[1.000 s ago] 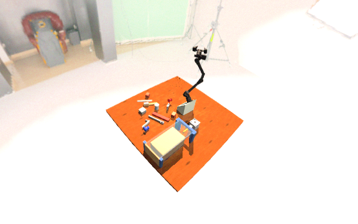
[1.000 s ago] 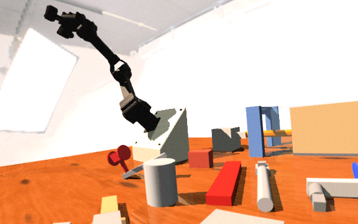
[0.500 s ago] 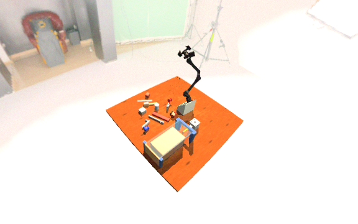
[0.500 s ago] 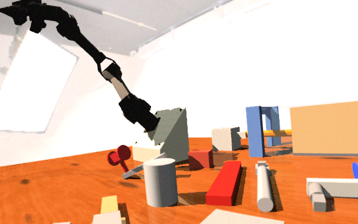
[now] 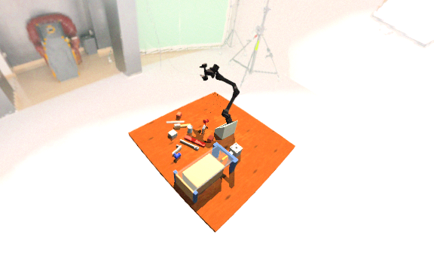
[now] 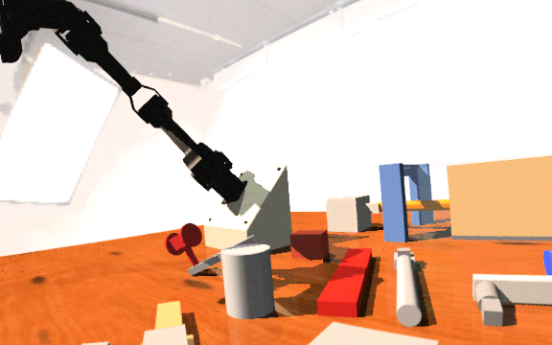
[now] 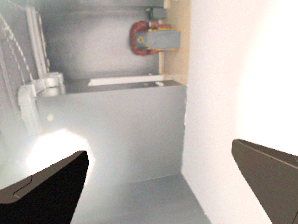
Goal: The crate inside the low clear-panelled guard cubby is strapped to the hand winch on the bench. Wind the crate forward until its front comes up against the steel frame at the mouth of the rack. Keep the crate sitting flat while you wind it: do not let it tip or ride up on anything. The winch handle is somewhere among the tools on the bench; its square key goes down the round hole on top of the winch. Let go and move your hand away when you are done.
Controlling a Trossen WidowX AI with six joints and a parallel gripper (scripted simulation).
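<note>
Right now my gripper tip is 190 mm short of the red knob, 330 mm to the right of it and 430 mm above it. Round my gripper tip: winch (240 mm ahead, 790 mm to the left, 440 mm below); then red bar (440 mm ahead, 430 mm to the left, 460 mm below); then tan brush (400 mm ahead, 170 mm to the left, 450 mm below).
</note>
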